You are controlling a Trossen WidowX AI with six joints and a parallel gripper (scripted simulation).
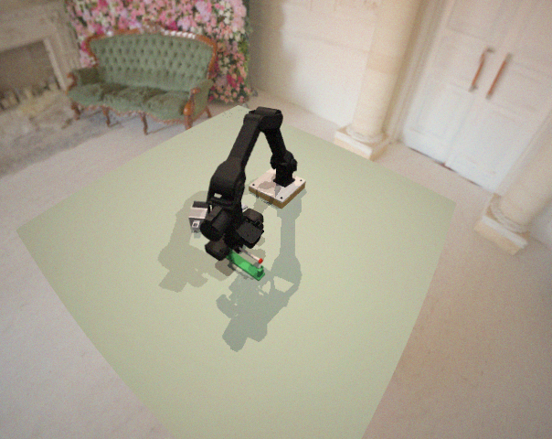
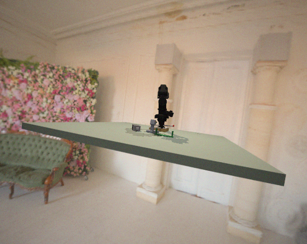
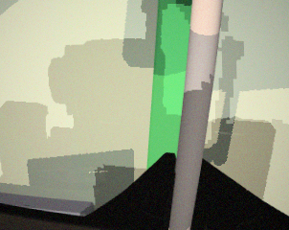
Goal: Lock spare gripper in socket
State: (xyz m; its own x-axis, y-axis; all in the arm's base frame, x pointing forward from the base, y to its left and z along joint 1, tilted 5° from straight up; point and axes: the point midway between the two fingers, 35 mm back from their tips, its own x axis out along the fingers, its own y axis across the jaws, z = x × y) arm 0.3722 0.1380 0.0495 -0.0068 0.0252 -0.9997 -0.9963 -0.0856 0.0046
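My gripper tip is 2 cm to the right of the green rack and 3 cm above it. From my gripper tip the other things lie so: grey mount (9 cm behind, 11 cm to the right); then spare gripper (2 cm behind, 22 cm to the right, 3 cm below).
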